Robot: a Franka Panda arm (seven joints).
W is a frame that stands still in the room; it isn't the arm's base.
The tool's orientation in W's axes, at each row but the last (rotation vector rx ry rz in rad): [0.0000, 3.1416, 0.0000]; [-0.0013, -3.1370, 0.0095]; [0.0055, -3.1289, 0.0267]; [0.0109, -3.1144, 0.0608]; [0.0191, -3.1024, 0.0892]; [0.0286, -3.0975, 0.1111]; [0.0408, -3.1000, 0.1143]
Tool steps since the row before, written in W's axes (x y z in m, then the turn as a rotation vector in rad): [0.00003, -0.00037, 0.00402, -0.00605, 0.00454, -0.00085]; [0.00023, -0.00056, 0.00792, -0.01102, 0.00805, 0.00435]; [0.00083, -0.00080, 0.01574, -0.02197, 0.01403, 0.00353]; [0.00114, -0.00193, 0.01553, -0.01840, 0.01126, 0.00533]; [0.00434, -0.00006, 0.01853, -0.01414, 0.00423, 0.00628]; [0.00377, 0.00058, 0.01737, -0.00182, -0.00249, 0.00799]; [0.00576, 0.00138, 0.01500, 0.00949, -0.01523, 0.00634]
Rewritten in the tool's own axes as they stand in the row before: [-0.00003, -0.00037, -0.00402, 0.00605, 0.00454, 0.00085]; [-0.00019, -0.00061, -0.00792, 0.01105, 0.00801, -0.00435]; [-0.00063, -0.00107, -0.01573, 0.02196, 0.01405, -0.00349]; [-0.00071, -0.00254, -0.01547, 0.01846, 0.01118, -0.00528]; [-0.00363, -0.00118, -0.01865, 0.01432, 0.00405, -0.00598]; [-0.00304, -0.00073, -0.01751, 0.00220, -0.00302, -0.00771]; [-0.00519, 0.00012, -0.01527, -0.00885, -0.01591, -0.00555]
